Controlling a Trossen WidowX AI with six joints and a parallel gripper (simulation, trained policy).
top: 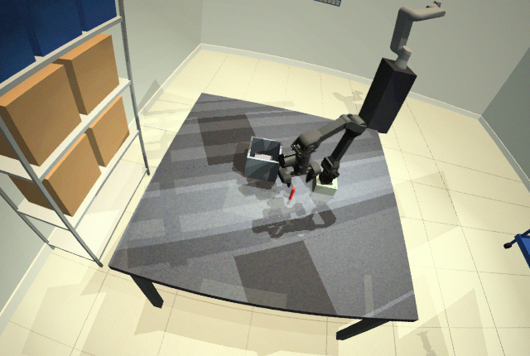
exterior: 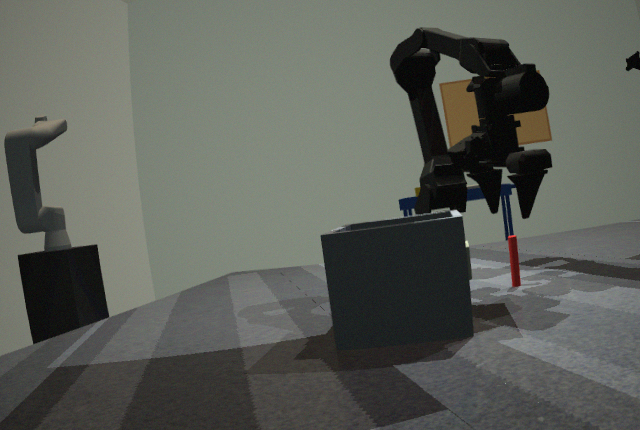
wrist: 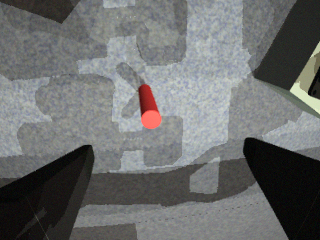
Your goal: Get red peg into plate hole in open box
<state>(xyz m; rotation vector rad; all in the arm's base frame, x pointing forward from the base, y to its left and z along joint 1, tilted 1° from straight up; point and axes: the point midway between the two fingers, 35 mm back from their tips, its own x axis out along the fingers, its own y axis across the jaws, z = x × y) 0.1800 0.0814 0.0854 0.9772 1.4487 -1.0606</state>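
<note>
The red peg lies 1 cm ahead of my gripper tip and 7 cm below it. From my gripper tip the other things lie so: plate: 14 cm ahead, 19 cm to the right, 7 cm below.
</note>
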